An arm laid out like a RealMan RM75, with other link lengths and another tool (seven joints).
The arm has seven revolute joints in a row. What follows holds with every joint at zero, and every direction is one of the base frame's.
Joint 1 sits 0.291 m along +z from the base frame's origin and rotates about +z.
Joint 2 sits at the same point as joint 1 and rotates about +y.
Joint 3 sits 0.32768 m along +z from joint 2 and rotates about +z.
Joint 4 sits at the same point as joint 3 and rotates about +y.
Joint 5 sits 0.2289 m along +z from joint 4 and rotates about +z.
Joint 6 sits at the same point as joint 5 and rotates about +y.
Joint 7 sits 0.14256 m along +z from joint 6 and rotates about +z.
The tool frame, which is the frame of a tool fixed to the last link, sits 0.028 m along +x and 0.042 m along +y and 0.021 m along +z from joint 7; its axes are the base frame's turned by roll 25.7, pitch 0 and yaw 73.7 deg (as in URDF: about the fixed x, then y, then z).
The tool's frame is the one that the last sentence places.
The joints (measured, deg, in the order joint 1, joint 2, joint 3, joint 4, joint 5, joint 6, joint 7), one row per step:
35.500 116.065 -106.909 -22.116 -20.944 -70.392 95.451
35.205 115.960 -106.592 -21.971 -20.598 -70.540 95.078
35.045 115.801 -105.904 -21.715 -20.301 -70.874 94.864
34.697 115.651 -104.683 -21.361 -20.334 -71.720 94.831
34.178 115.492 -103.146 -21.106 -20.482 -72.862 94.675
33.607 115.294 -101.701 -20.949 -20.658 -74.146 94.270
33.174 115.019 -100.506 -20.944 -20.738 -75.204 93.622
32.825 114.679 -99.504 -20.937 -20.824 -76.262 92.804
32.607 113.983 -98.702 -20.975 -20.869 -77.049 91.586
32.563 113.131 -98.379 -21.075 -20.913 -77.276 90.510
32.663 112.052 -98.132 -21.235 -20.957 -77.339 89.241
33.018 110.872 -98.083 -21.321 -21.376 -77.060 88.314
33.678 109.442 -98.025 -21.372 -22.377 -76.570 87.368
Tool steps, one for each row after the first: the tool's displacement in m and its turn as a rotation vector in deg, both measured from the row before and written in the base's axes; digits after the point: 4 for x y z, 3 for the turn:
0.0028 0.0005 0.0022 0.654 0.174 -0.423
0.0023 0.0018 0.0039 0.784 0.421 -0.458
0.0034 0.0008 0.0055 0.825 0.807 -0.482
0.0038 0.0001 0.0067 1.102 1.016 -0.341
0.0039 -0.0008 0.0068 1.250 0.881 -0.014
0.0030 -0.0002 0.0064 1.400 0.535 0.248
0.0028 -0.0003 0.0061 1.427 0.261 0.487
0.0039 0.0013 0.0074 1.815 -0.480 0.659
0.0037 0.0024 0.0064 1.475 -1.052 0.554
0.0037 0.0037 0.0075 1.699 -1.460 0.723
0.0032 0.0047 0.0066 1.167 -1.929 0.710
0.0029 0.0062 0.0070 1.050 -2.701 1.029

